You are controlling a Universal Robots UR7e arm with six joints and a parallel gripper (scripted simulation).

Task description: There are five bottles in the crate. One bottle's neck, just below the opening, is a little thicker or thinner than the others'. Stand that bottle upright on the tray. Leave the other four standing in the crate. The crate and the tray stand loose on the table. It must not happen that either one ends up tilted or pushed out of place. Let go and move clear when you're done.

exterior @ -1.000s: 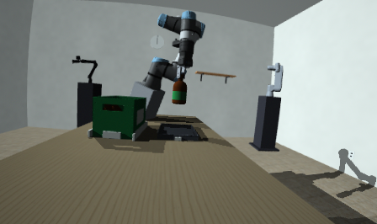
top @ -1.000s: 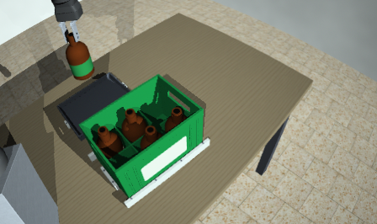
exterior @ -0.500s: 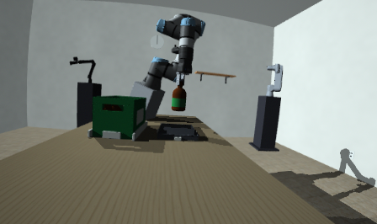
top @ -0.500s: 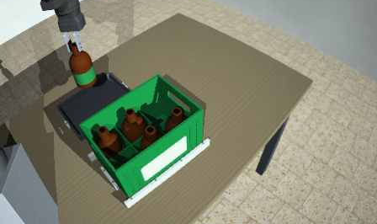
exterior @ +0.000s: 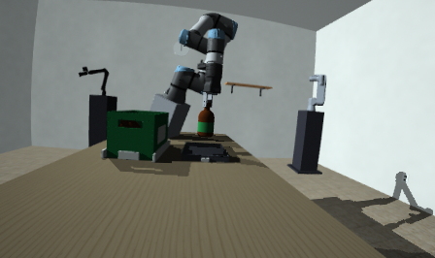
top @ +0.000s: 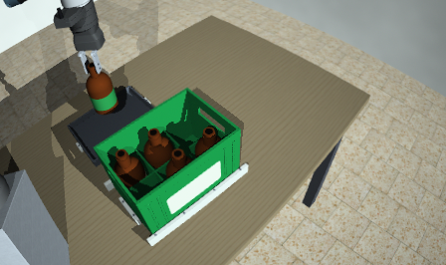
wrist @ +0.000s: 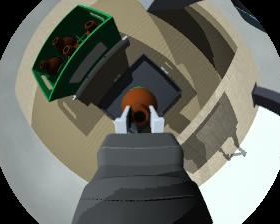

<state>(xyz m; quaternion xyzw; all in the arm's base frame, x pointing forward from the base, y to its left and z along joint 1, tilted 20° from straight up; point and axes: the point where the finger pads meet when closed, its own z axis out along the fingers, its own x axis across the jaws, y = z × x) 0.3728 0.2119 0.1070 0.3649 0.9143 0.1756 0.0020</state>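
Now: the dark grey tray 220 mm below my hand. Also, from my hand: crate: 40 mm ahead, 280 mm to the right, 150 mm below.
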